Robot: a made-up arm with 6 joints. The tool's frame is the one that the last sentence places.
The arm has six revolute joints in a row. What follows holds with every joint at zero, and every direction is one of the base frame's. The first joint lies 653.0 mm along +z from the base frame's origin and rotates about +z. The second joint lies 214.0 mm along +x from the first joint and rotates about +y. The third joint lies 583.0 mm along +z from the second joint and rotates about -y. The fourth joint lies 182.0 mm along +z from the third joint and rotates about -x. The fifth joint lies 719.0 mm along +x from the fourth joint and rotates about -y. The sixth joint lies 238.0 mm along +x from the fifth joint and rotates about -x. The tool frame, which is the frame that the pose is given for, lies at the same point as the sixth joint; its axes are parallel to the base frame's.
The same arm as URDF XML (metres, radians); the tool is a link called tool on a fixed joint. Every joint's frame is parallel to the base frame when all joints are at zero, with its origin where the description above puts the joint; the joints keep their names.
<robot name="arm">
  <joint name="tool_fixed" type="fixed">
    <parent link="link6"/>
    <child link="tool"/>
    <origin xyz="0.0000 0.0000 0.0000"/>
  </joint>
  <joint name="joint 6" type="continuous">
    <parent link="link5"/>
    <child link="link6"/>
    <origin xyz="0.2380 0.0000 0.0000"/>
    <axis xyz="-1 0 0"/>
  </joint>
  <joint name="joint 5" type="continuous">
    <parent link="link4"/>
    <child link="link5"/>
    <origin xyz="0.7190 0.0000 0.0000"/>
    <axis xyz="0 -1 0"/>
  </joint>
  <joint name="joint 4" type="continuous">
    <parent link="link3"/>
    <child link="link4"/>
    <origin xyz="0.0000 0.0000 0.1820"/>
    <axis xyz="-1 0 0"/>
  </joint>
  <joint name="joint 3" type="continuous">
    <parent link="link2"/>
    <child link="link3"/>
    <origin xyz="0.0000 0.0000 0.5830"/>
    <axis xyz="0 -1 0"/>
  </joint>
  <joint name="joint 2" type="continuous">
    <parent link="link1"/>
    <child link="link2"/>
    <origin xyz="0.2140 0.0000 0.0000"/>
    <axis xyz="0 1 0"/>
  </joint>
  <joint name="joint 1" type="continuous">
    <parent link="base"/>
    <child link="link1"/>
    <origin xyz="0.0000 0.0000 0.6530"/>
    <axis xyz="0 0 1"/>
  </joint>
  <link name="base"/>
  <link name="link1"/>
  <link name="link2"/>
  <link name="link3"/>
  <link name="link4"/>
  <link name="link5"/>
  <link name="link6"/>
  <link name="tool"/>
</robot>

